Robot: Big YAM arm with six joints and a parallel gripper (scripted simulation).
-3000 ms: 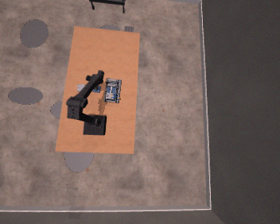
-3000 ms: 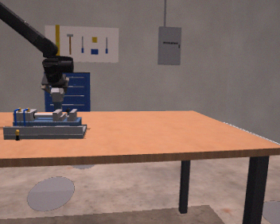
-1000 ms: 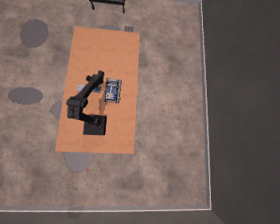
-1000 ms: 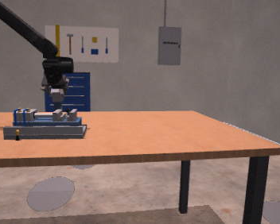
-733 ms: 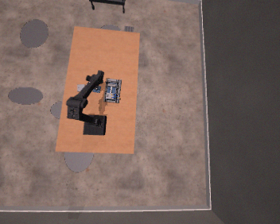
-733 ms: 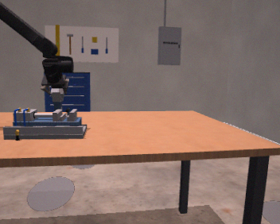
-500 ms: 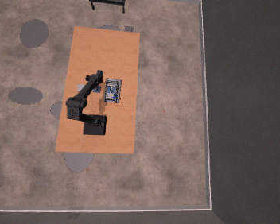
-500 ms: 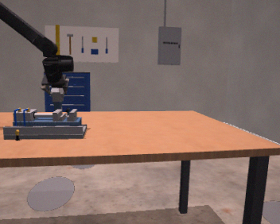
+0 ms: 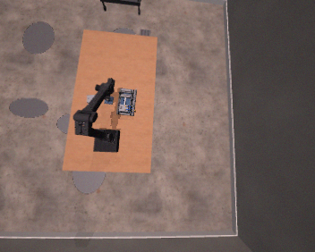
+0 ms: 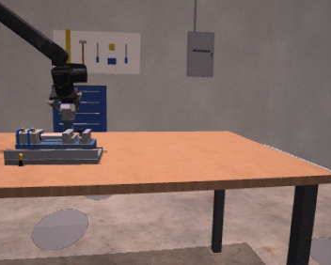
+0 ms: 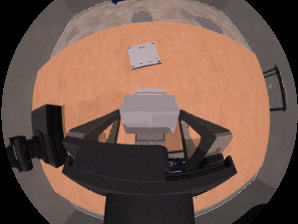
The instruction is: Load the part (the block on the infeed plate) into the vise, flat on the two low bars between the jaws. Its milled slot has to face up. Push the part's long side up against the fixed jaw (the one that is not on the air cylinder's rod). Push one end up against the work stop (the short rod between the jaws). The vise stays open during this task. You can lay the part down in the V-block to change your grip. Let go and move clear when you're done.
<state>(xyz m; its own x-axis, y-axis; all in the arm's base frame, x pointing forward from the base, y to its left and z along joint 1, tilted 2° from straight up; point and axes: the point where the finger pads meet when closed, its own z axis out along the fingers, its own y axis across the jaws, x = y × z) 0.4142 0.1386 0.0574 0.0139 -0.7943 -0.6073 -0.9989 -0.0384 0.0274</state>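
Right now the grey part is 1 cm to the left of my hand. Round my hand: vise 19 cm to the right, 12 cm below, 2 cm ahead.
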